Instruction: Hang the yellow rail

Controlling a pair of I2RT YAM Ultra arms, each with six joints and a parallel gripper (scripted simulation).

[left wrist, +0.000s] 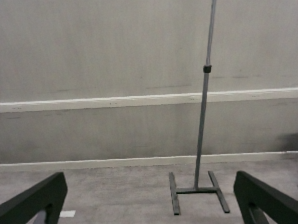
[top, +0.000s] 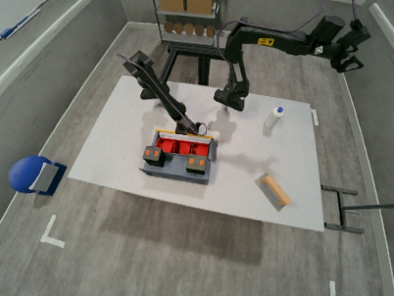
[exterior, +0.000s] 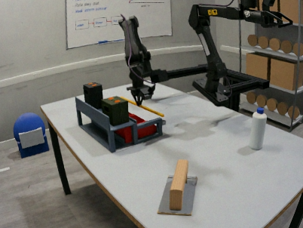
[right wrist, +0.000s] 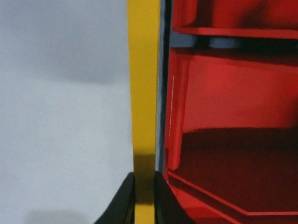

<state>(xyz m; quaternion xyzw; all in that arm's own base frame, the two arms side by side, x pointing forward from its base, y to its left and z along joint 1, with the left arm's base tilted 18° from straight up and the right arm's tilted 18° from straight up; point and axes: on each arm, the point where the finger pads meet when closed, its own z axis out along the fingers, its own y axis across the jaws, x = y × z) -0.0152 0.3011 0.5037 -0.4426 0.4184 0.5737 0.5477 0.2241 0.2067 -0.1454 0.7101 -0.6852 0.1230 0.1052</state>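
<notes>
Now: the yellow rail 10 mm below my right hand. Round my right hand: green box: 210 mm ahead, 110 mm to the left, 50 mm above; blue-grey shelf: 130 mm ahead, 30 mm below; white bottle: 210 mm behind, 590 mm to the left, 10 mm below.
</notes>
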